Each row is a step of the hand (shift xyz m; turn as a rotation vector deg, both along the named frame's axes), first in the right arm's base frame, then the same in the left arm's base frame.
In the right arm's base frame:
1: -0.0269 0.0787 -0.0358 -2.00 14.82 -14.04
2: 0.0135 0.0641 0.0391 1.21 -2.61 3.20
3: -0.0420 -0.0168 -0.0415 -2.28 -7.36 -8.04
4: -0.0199 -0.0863 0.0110 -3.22 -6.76 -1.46
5: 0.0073 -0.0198 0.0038 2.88 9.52 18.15
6: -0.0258 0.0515 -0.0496 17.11 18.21 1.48
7: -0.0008 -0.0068 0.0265 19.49 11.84 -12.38
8: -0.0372 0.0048 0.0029 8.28 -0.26 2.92
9: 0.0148 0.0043 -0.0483 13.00 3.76 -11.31
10: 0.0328 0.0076 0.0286 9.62 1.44 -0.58
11: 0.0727 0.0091 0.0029 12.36 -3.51 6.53
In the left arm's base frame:
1: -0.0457 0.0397 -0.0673 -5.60 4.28 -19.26
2: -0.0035 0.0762 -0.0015 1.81 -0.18 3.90
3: -0.0361 -0.0449 -0.0212 -0.28 -10.79 -2.75
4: 0.0026 -0.0693 0.0562 -1.39 -7.02 2.65
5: 0.0121 -0.0126 0.0125 0.24 18.04 10.14
6: -0.0377 0.0103 -0.0652 11.92 19.46 -10.30
7: 0.0008 0.0083 0.0261 15.93 7.42 -19.09
8: -0.0372 -0.0027 0.0048 8.05 3.14 1.55
9: 0.0136 -0.0188 -0.0451 11.70 -0.06 -13.20
10: 0.0296 0.0285 0.0161 8.94 2.98 -2.47
11: 0.0680 0.0249 -0.0116 12.80 3.28 5.75

